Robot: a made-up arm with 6 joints. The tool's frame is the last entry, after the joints.
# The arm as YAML. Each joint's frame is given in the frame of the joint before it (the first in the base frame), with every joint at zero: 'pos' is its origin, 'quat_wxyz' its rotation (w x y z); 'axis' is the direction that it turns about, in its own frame. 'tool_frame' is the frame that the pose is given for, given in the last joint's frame.
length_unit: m
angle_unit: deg
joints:
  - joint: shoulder
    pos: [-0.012, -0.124, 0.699]
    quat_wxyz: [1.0, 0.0, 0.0, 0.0]
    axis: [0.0, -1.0, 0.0]
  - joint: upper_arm
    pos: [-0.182, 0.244, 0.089]
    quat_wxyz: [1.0, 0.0, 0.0, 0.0]
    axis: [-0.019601, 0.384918, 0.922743]
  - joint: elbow
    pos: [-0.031, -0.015, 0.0]
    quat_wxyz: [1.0, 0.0, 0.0, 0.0]
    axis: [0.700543, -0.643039, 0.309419]
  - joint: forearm
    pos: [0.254, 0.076, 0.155]
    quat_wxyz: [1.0, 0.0, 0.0, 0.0]
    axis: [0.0, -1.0, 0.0]
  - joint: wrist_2
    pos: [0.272, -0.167, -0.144]
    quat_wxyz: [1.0, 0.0, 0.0, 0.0]
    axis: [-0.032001, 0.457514, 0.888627]
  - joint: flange
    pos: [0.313, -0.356, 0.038]
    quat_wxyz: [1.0, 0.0, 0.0, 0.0]
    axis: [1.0, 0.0, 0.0]
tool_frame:
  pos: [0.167, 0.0, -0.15]
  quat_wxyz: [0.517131, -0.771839, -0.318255, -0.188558]
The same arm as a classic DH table. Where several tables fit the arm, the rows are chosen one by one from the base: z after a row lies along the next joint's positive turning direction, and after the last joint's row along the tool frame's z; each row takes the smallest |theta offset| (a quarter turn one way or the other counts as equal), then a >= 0, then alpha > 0; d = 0 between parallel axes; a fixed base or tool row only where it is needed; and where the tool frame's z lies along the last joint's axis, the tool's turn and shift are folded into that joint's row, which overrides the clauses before.
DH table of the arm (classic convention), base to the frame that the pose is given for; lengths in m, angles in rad. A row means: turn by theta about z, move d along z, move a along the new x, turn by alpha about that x. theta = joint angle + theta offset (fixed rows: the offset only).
base (fixed): a -0.012; alpha 1.5708; d 0.699; theta offset 0
shoulder: a -0.1801; alpha -1.9659; d -0.0813; theta offset 0.0212
upper_arm: a -0.0319; alpha 1.5465; d 0.0957; theta offset 0.7855
elbow: a -0.0392; alpha 0.8723; d 0.3732; theta offset -1.0203
forearm: a 0.2666; alpha -2.046; d -0.2358; theta offset 1.1909
wrist_2: a 0.3339; alpha -1.6028; d -0.3021; theta offset -1.5543
flange: a -0.1378; alpha 1.6089; d 0.4781; theta offset -1.5007
tool (fixed): a 0; alpha 0; d 0.0592; theta offset 0.8137

